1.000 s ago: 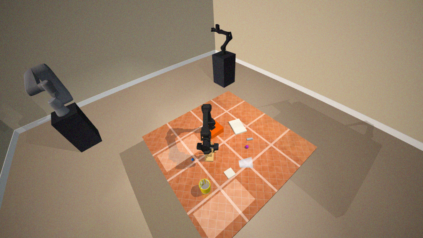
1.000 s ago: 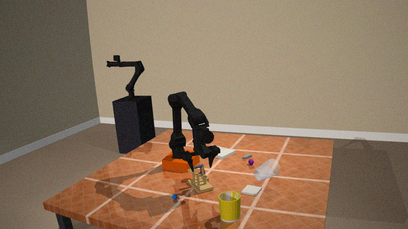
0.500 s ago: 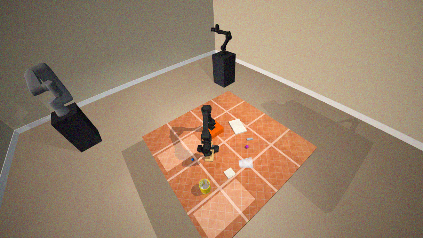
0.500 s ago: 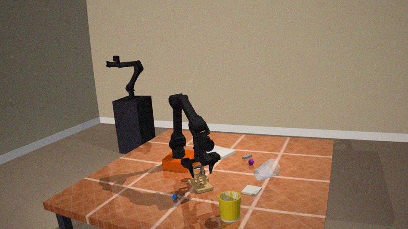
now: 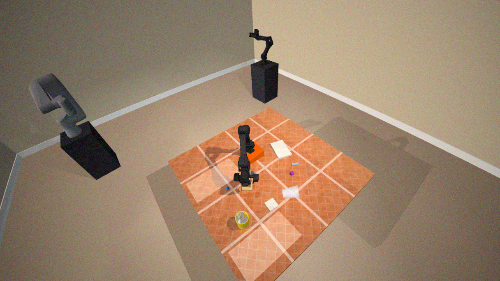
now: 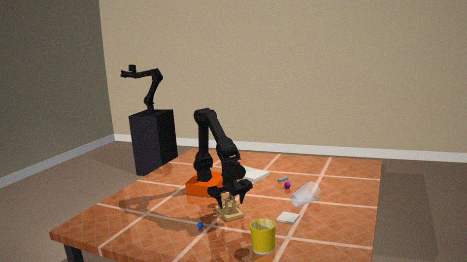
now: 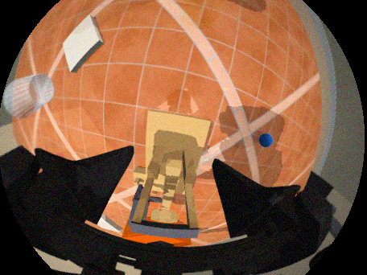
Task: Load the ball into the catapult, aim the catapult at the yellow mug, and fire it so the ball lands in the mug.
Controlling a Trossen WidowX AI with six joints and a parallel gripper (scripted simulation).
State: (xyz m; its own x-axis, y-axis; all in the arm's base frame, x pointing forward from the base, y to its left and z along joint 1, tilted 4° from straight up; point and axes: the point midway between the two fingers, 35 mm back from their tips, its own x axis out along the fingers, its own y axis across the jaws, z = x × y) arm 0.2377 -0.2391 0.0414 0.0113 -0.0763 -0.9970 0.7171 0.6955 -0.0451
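Right now the purple ball is 340 mm to the left of my gripper tip, 170 mm ahead of it and 30 mm below it. Also, from my gripper tip: small white tile 240 mm ahead, 40 mm below, 30 mm to the left; then blue ball 130 mm to the right, 90 mm behind, 40 mm below; then catapult 60 mm to the left, 40 mm behind.
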